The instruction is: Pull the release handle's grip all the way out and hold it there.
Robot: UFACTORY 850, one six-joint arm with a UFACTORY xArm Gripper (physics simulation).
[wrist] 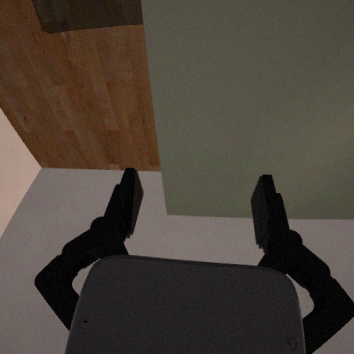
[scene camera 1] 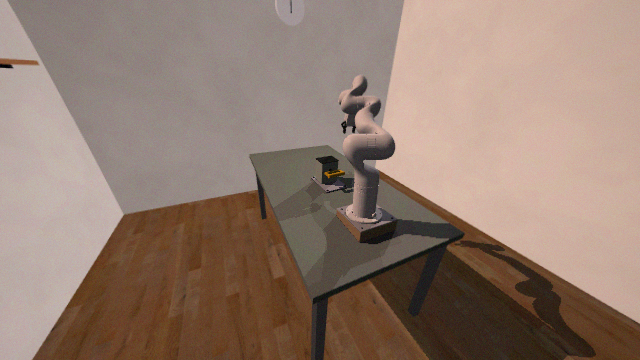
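The release handle is a yellow grip [scene camera 1: 335,173] on the side of a dark upright housing [scene camera 1: 328,161]. The housing stands on a light base plate [scene camera 1: 327,190] on the table in the scene view. How far the grip is out is too small to tell. My gripper [scene camera 1: 349,129] [wrist: 196,182] is open, with its fingers wide apart and no object between them. It hangs high above the table, up and to the right of the handle in the scene view, apart from it. The handle does not show in the wrist view.
The grey-green table [scene camera 1: 300,257] [wrist: 250,100] carries the arm's square base [scene camera 1: 372,231]. The table's edges show in both views, with the wooden floor [scene camera 1: 200,280] [wrist: 110,110] beyond. A pale wall [scene camera 1: 200,100] rises behind the table.
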